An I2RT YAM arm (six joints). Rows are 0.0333 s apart.
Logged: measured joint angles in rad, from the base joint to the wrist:
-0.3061, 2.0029, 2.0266, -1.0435, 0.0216, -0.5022
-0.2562, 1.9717, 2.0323, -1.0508, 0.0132, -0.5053
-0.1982, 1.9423, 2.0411, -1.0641, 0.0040, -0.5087
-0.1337, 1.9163, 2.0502, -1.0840, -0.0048, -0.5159
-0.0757, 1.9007, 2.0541, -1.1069, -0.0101, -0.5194
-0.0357, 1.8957, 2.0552, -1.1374, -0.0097, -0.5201
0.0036, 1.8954, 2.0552, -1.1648, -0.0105, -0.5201
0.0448, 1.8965, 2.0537, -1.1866, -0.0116, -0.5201
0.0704, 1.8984, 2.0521, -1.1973, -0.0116, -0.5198
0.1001, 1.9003, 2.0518, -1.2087, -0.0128, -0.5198
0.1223, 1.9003, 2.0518, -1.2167, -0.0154, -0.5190
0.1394, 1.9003, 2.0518, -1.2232, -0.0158, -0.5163
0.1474, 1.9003, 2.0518, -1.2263, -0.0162, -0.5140
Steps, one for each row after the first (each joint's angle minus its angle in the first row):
0.0499, -0.0312, 0.0057, -0.0073, -0.0084, -0.0031
0.1079, -0.0606, 0.0145, -0.0206, -0.0176, -0.0065
0.1724, -0.0866, 0.0236, -0.0405, -0.0264, -0.0137
0.2304, -0.1022, 0.0275, -0.0634, -0.0317, -0.0172
0.2704, -0.1072, 0.0286, -0.0939, -0.0313, -0.0179
0.3097, -0.1075, 0.0286, -0.1213, -0.0321, -0.0179
0.3509, -0.1064, 0.0271, -0.1431, -0.0332, -0.0179
0.3765, -0.1045, 0.0255, -0.1538, -0.0332, -0.0176
0.4062, -0.1026, 0.0252, -0.1652, -0.0344, -0.0176
0.4284, -0.1026, 0.0252, -0.1732, -0.0370, -0.0168
0.4455, -0.1026, 0.0252, -0.1797, -0.0374, -0.0141
0.4535, -0.1026, 0.0252, -0.1828, -0.0378, -0.0118

